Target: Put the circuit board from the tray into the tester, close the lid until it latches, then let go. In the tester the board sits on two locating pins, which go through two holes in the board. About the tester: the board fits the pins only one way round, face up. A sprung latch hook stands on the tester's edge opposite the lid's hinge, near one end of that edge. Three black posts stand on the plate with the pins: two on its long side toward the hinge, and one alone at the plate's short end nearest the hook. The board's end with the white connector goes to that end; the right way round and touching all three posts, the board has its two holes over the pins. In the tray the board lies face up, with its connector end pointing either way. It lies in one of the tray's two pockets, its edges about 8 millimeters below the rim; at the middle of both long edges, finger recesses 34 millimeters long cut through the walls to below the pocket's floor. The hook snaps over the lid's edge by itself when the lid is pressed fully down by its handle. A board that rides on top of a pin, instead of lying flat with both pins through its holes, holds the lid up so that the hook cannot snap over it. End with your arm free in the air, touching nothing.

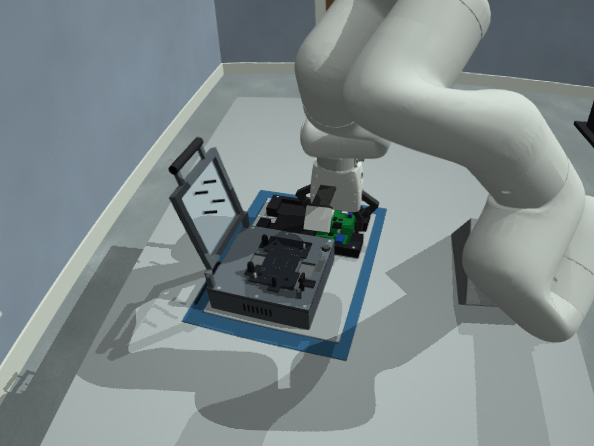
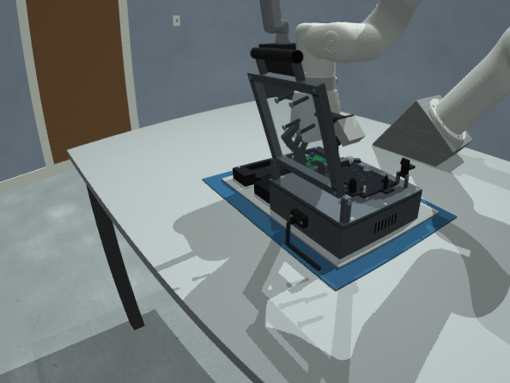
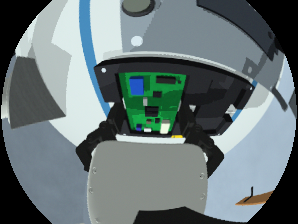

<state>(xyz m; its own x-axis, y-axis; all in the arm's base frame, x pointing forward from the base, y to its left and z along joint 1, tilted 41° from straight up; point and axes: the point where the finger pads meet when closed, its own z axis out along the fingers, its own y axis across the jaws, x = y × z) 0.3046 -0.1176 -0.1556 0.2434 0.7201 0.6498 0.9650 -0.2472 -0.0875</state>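
The green circuit board lies right at my hand. Round my hand: pin plate: 110 mm ahead, 160 mm to the left, 50 mm above; lid: 220 mm ahead, 120 mm to the left, 160 mm above; latch hook: 50 mm ahead, 220 mm to the left, 60 mm above.
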